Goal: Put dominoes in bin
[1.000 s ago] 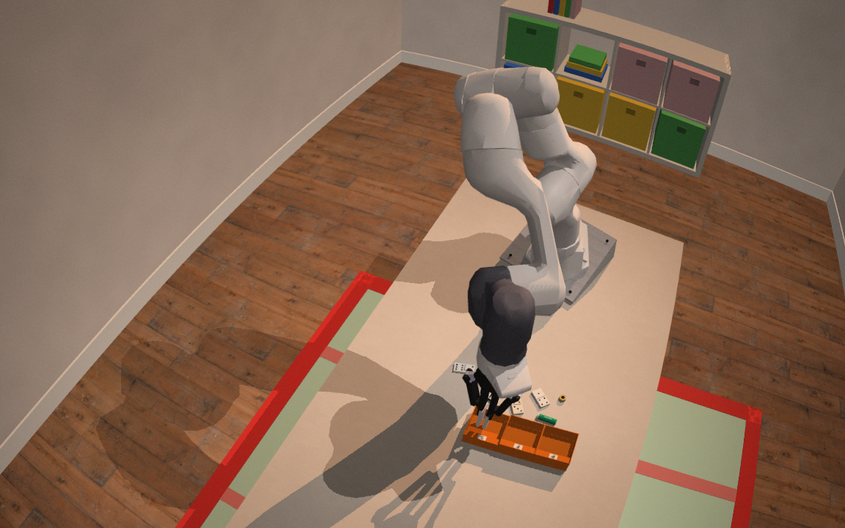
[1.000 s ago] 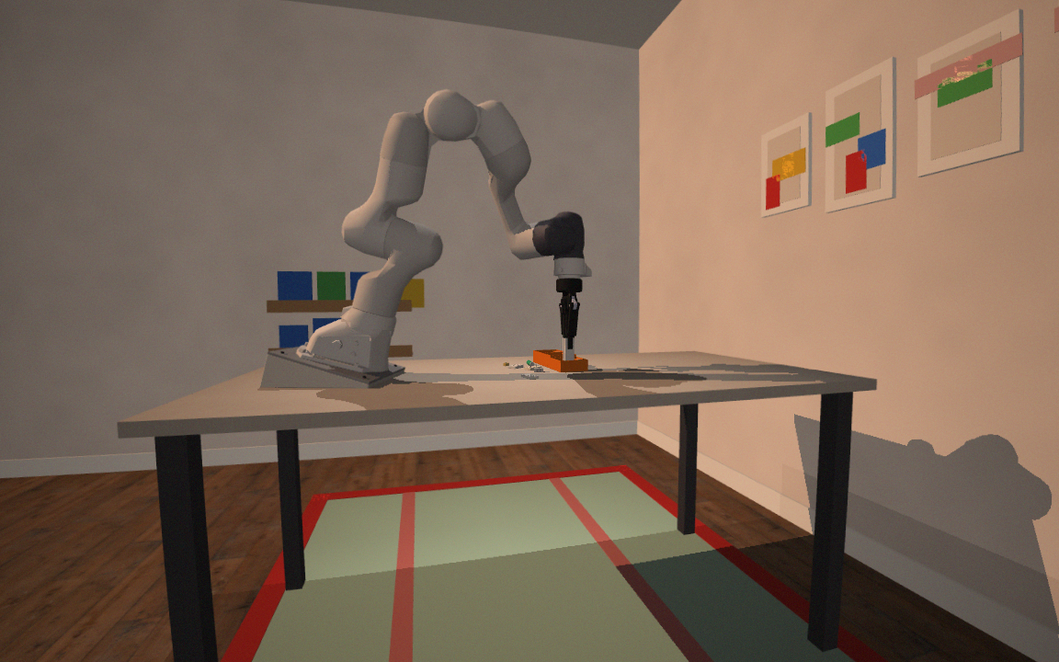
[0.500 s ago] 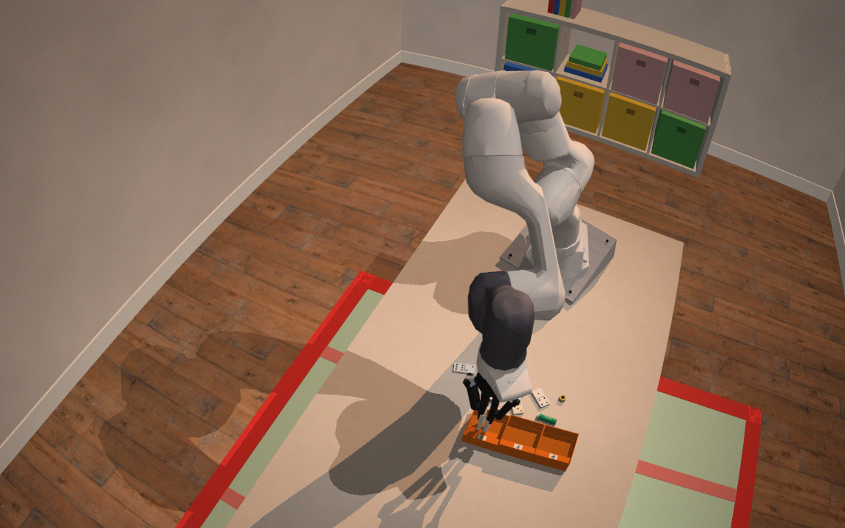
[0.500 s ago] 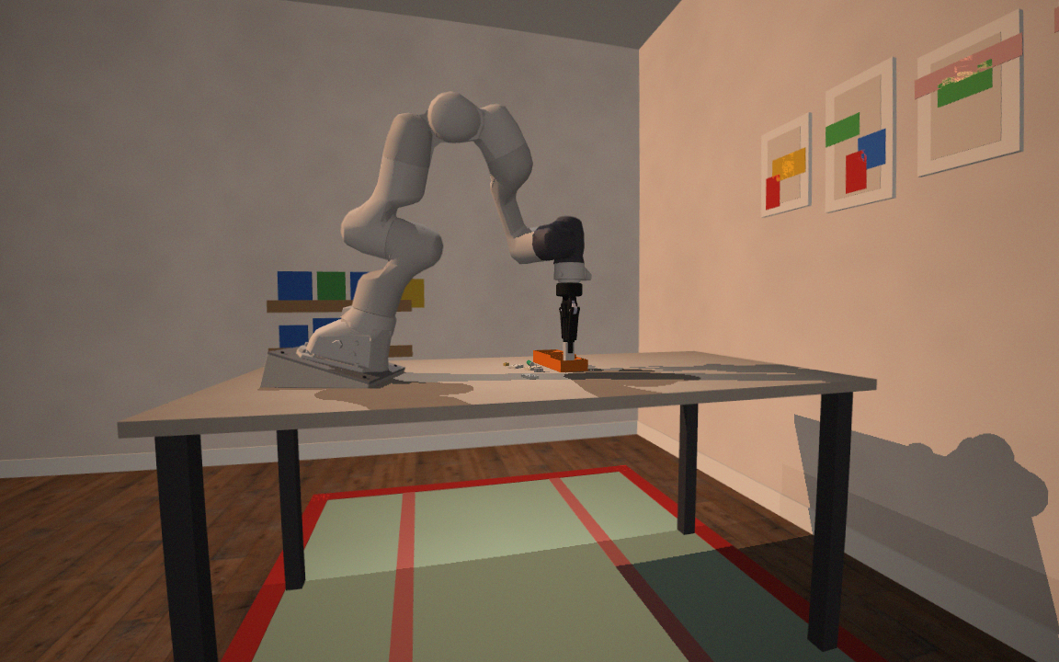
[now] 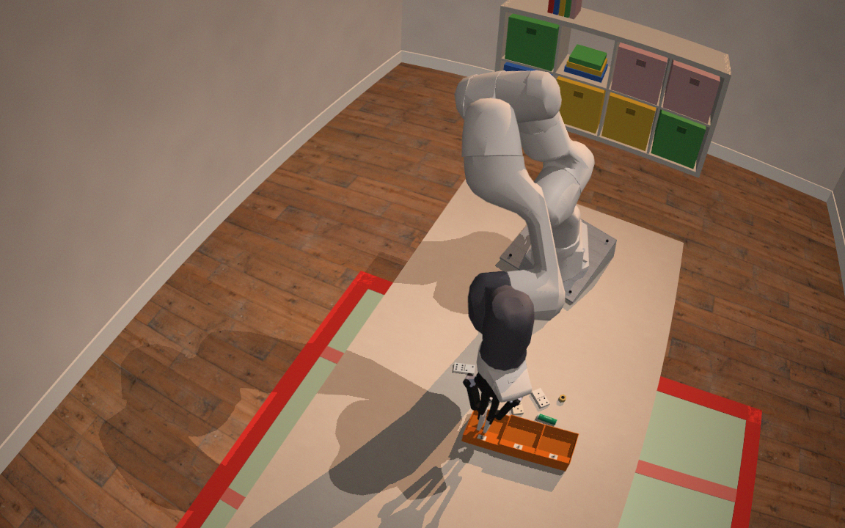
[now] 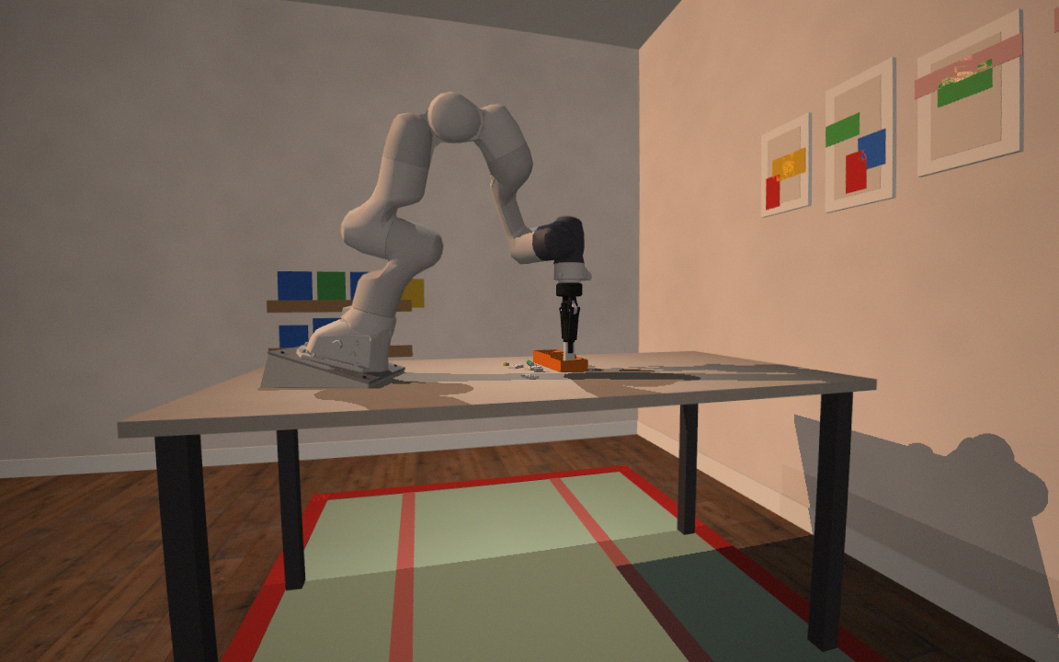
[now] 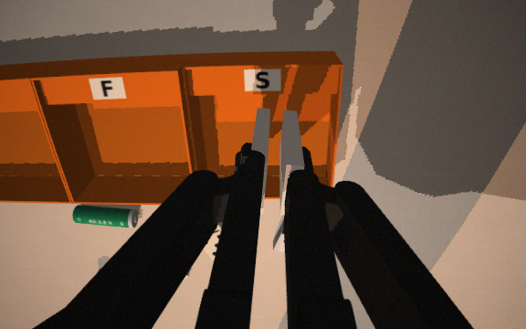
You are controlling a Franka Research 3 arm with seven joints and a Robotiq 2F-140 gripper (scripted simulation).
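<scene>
Right now my hand is 9 cm to the right of the orange three-compartment bin, 3 cm above it and 1 cm short of it. Round my hand: brass nut 16 cm to the left, 14 cm behind, 4 cm below; then green battery 14 cm to the left, 7 cm behind, 4 cm below; then grey ribbed item 9 cm behind, 4 cm below.
</scene>
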